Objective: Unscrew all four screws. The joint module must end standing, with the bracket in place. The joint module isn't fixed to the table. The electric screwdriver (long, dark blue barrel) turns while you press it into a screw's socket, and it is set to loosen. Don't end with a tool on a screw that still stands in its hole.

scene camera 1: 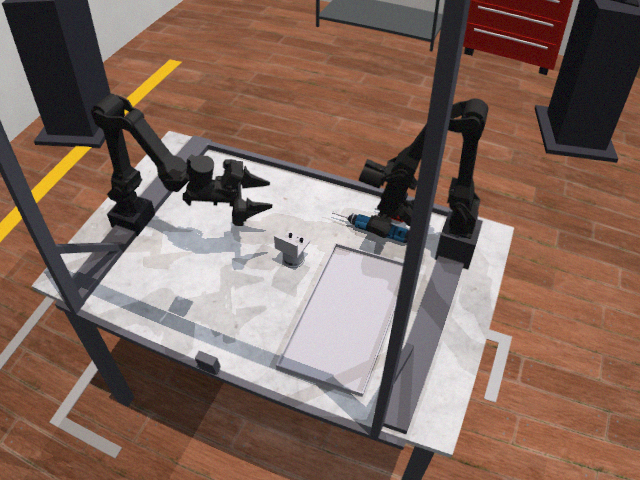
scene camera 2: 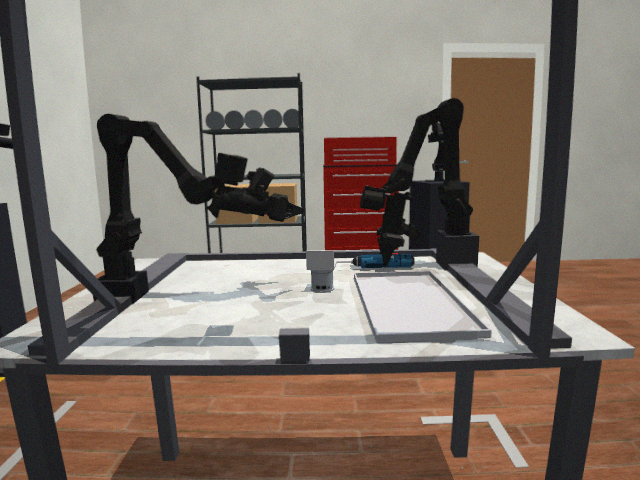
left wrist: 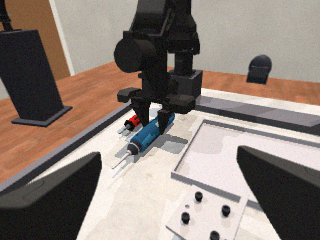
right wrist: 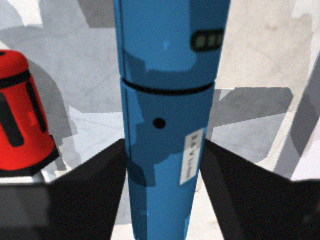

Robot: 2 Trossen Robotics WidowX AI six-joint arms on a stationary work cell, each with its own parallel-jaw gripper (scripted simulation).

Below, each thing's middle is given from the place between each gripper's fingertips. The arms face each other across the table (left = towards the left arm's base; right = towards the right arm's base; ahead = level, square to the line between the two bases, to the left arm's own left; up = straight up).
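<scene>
Shallow tray (scene camera 1: 336,337): 40 mm below my right hand (scene camera 2: 384,263), 290 mm behind it, 70 mm to the left of it.
Shallow tray from my left hand: 190 mm behind, 260 mm to the right, 210 mm below.
</scene>
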